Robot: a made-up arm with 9 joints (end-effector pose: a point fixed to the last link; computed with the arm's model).
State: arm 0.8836 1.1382 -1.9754 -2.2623 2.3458 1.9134 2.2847 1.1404 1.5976
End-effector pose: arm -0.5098 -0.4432 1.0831 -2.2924 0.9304 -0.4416
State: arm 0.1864 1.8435 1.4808 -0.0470 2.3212 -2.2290 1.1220 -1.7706 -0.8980
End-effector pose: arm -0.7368 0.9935 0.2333 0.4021 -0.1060 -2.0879
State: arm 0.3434 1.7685 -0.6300 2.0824 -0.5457 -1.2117 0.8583 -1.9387 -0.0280
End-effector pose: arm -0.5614 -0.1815 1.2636 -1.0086 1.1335 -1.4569
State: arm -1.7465 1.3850 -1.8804 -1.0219 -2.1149 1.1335 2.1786 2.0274 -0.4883
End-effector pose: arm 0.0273 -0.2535 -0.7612 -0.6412 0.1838 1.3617
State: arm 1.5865 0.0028 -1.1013 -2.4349 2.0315 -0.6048 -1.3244 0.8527 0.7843
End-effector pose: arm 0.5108 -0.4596 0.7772 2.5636 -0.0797 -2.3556
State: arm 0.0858 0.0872 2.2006 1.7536 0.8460 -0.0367 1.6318 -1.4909 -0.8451
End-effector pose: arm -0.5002 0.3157 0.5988 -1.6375 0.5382 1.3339
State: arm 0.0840 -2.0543 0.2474 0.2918 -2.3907 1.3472 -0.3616 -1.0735 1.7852
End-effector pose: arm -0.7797 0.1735 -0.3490 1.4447 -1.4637 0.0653
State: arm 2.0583 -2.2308 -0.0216 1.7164 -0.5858 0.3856 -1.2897 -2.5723 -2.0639
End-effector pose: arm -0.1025 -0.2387 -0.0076 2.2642 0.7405 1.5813
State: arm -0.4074 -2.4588 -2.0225 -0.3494 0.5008 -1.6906 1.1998 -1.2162 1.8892
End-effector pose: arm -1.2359 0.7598 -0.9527 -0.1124 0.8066 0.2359
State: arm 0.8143 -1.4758 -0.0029 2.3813 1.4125 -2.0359 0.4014 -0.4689 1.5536
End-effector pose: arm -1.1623 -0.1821 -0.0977 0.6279 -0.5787 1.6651
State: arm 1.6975 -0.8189 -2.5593 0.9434 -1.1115 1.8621 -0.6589 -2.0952 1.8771
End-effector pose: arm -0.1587 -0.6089 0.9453 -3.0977 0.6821 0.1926
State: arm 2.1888 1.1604 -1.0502 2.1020 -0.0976 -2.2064 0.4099 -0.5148 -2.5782
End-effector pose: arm 1.3301 -0.1137 0.5011 -3.1038 0.8434 0.1419
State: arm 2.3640 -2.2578 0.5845 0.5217 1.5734 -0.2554 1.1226 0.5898 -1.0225
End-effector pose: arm -0.1692 -0.8962 0.5309 2.6208 0.4269 -2.2897
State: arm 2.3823 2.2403 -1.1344 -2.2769 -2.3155 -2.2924 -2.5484 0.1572 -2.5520
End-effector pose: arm -0.1325 0.2939 0.5740 1.3403 1.5411 0.5164
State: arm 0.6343 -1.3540 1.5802 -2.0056 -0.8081 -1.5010 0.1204 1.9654 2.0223
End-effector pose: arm 0.1395 -0.3767 0.3334 -1.4048 -0.1702 -2.2648
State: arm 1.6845 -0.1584 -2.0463 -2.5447 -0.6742 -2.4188 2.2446 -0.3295 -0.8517
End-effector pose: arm 0.0747 -0.6750 1.3633 -1.7210 0.3635 -0.3255
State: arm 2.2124 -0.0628 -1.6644 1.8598 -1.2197 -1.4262 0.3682 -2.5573 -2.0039
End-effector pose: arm 0.2879 0.7428 1.0023 -2.9349 -1.3558 1.0532
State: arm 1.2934 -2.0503 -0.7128 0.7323 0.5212 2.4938 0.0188 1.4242 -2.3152
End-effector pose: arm -0.2866 0.4245 0.4095 0.4388 1.1799 -0.4860
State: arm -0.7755 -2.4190 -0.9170 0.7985 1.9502 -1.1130 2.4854 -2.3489 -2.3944
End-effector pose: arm 0.5054 -0.1791 -1.1236 1.2747 1.1099 0.9724
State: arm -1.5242 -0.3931 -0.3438 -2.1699 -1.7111 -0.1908 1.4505 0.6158 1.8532
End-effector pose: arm -0.4805 -0.2285 -0.7662 0.3434 -0.4972 1.4919
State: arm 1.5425 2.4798 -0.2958 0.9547 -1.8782 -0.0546 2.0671 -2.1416 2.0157
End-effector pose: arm -0.1624 -0.4497 -0.4158 -1.7987 -0.3184 2.5097
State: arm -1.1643 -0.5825 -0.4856 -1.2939 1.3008 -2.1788 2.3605 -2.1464 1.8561
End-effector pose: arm -1.0563 -0.2984 -0.1205 2.9490 -0.7638 -1.1046
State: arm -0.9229 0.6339 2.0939 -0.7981 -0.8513 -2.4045 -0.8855 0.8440 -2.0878
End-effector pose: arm 0.3789 0.4886 -1.1284 0.0740 0.2064 -1.5305
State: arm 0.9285 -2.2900 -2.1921 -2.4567 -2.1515 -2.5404 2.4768 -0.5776 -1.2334
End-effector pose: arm -0.2086 0.7512 0.6779 -0.2177 1.3247 -2.9930
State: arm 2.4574 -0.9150 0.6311 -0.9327 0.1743 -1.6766 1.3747 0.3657 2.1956
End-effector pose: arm 0.1065 -0.4107 -0.4055 -0.2091 -0.8713 -0.9720
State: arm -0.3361 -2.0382 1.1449 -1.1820 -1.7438 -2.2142 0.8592 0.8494 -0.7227
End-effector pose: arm -0.0391 -0.7618 0.5814 2.6823 -0.1065 -1.3211
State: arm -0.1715 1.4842 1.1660 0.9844 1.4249 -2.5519 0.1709 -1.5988 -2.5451
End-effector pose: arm -0.1783 0.9481 0.1008 -0.3711 0.2477 1.5791
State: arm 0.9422 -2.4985 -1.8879 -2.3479 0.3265 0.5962 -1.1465 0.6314 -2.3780
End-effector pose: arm -0.8435 0.1690 0.2100 -0.9141 -0.6579 -2.7785
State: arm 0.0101 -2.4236 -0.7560 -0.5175 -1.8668 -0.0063 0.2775 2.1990 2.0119
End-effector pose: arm -0.3450 0.6085 -0.5265 -1.0427 -0.5169 -0.6253
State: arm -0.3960 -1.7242 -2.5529 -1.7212 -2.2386 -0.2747 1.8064 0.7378 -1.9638
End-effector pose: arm -1.0668 -0.3129 0.1423 1.9979 -0.8307 2.2446
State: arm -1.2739 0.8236 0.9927 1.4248 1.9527 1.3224 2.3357 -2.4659 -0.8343
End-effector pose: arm 0.0572 -0.2684 -0.1562 -2.2334 -0.3334 -3.1173
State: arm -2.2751 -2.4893 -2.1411 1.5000 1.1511 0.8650 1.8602 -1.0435 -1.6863
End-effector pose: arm 0.0719 -0.2852 -0.3244 -0.4385 -0.3379 -2.0293
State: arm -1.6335 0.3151 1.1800 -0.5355 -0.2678 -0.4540 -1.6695 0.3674 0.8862
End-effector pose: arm 0.8300 0.3686 -0.5034 0.8464 -0.4236 -1.0684
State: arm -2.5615 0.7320 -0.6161 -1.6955 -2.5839 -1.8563 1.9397 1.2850 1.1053
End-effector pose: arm -0.0516 -0.4692 0.1578 -1.7213 0.2711 -0.8918
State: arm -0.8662 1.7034 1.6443 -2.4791 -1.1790 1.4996 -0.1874 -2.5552 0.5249
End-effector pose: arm -0.7133 0.3727 0.2201 -1.1985 1.0058 0.5275
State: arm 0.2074 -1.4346 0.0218 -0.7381 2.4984 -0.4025 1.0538 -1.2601 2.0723
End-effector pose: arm 0.8282 0.3548 -0.1045 -2.7720 0.3768 1.9739
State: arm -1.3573 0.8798 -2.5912 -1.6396 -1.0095 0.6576 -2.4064 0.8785 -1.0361
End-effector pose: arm -0.3771 -0.1746 -0.6089 2.6866 0.0390 2.9389
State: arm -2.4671 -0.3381 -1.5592 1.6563 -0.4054 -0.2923 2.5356 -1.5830 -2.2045
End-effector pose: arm 0.1378 0.5791 0.0392 2.5945 -1.1790 1.8458
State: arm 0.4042 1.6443 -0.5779 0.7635 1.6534 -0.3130 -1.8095 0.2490 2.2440
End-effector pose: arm -0.4101 -0.4589 1.0221 -2.9935 0.0598 -0.9530
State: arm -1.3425 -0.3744 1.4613 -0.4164 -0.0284 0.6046 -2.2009 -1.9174 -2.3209
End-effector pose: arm 0.1407 0.1853 -0.7785 2.3695 0.0897 2.1241
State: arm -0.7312 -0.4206 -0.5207 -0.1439 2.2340 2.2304 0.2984 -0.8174 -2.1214
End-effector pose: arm -0.1130 0.0220 -0.4958 -0.0288 0.5509 -0.0442
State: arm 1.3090 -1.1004 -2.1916 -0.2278 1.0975 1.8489 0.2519 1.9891 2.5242
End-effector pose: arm -0.2592 0.2665 0.5672 -2.5575 -0.7797 2.2018
